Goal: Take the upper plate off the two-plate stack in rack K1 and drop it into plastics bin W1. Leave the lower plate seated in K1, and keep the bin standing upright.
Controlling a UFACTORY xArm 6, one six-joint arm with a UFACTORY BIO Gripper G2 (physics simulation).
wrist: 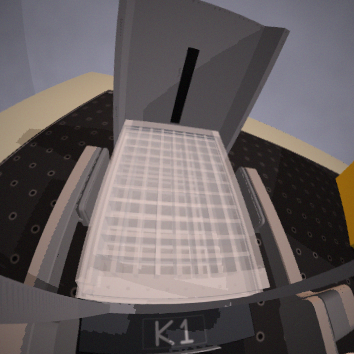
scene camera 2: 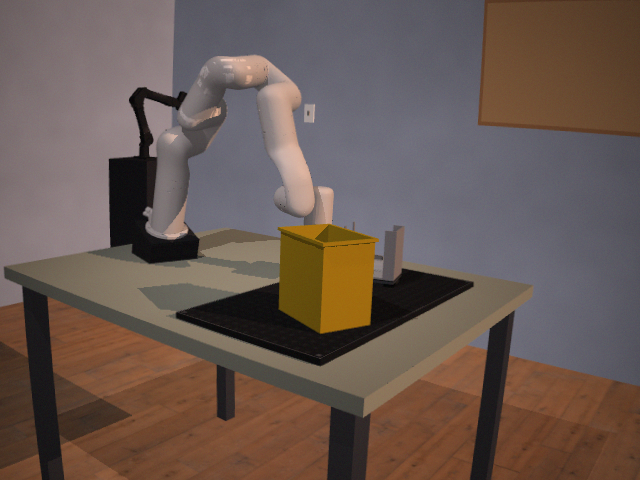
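Where they show: hand at its tool point: (wrist: 176, 192); arm's base at its link origin: (scene camera 2: 166, 229).
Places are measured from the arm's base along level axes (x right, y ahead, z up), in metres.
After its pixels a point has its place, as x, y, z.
Rack K1 (scene camera 2: 393, 253) {-0.015, 0.693, 0.017} (wrist: 150, 70) {-0.088, 0.687, 0.019} has a tall grey slotted wall behind a clear, gridded plate stack in the wrist view. The upper plate (wrist: 172, 215) {-0.057, 0.603, -0.029} lies flat, low at the rack. The lower plate beneath it cannot be told apart clearly. My gripper (wrist: 174, 189) {-0.057, 0.615, -0.024} is shut on the upper plate, one pad at each side of it. In scene camera 2 the fingers are hidden behind the bin. Plastics bin W1 (scene camera 2: 346, 289) {0.335, 0.712, 0.012} (wrist: 347, 205) {0.230, 0.667, -0.061} is yellow, open-topped and stands upright; part of it shows at the right edge of the wrist view.
A black perforated mat (scene camera 2: 232, 315) {0.380, 0.478, -0.071} (wrist: 30, 175) {-0.185, 0.641, -0.071} lies under the bin and rack on the table (scene camera 2: 217, 341) {0.494, 0.518, -0.084}. The bin stands nearer scene camera 2 than the rack. A dark arm (scene camera 2: 142, 116) stands on a black pedestal (scene camera 2: 126, 201) behind my base.
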